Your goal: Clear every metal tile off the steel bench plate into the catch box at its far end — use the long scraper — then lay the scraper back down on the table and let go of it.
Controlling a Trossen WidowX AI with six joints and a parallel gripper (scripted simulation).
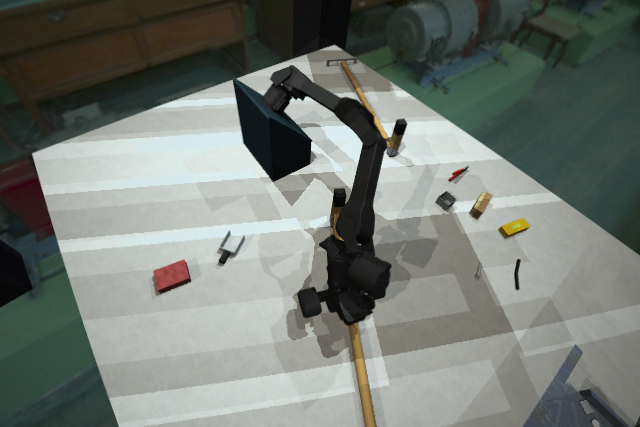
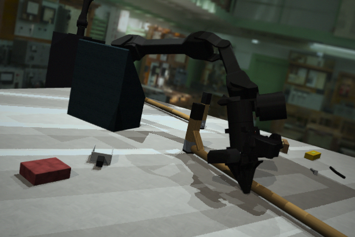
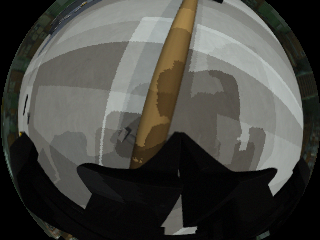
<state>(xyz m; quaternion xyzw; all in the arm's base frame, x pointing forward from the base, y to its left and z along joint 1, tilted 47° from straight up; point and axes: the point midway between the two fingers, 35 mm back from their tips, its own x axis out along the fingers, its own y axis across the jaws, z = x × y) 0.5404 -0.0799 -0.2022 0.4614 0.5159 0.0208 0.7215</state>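
Right now the long scraper is 3 cm ahead of my gripper tip, 1 cm to the left of it and 6 cm above it. The rest, counted from my gripper tip: grey box: 3 cm behind, 48 cm to the left; grey bracket: 32 cm behind, 10 cm to the right; red block: 34 cm behind, 25 cm to the right, 1 cm above.
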